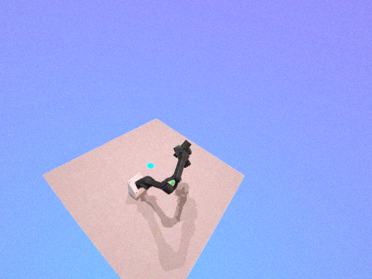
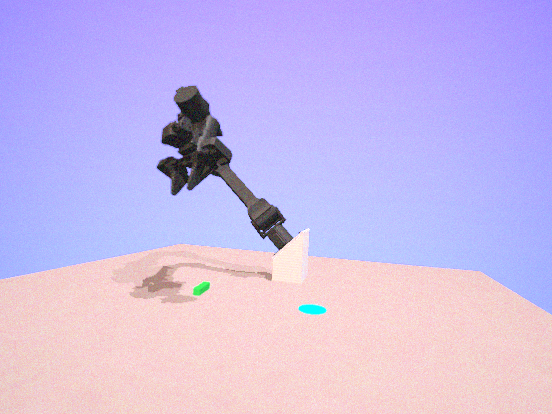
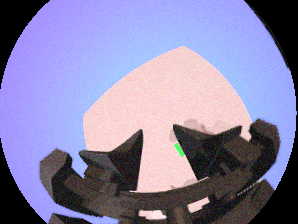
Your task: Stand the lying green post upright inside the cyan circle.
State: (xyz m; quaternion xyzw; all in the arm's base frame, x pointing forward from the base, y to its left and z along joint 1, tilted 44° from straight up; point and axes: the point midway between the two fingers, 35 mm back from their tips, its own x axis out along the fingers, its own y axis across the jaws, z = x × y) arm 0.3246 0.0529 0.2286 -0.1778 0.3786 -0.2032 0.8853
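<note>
The green post lies 120 mm behind my gripper tip, 20 mm to the right of it and 230 mm below it. From my gripper tip the other things lie so: cyan circle: 130 mm behind, 260 mm to the left, 240 mm below.
</note>
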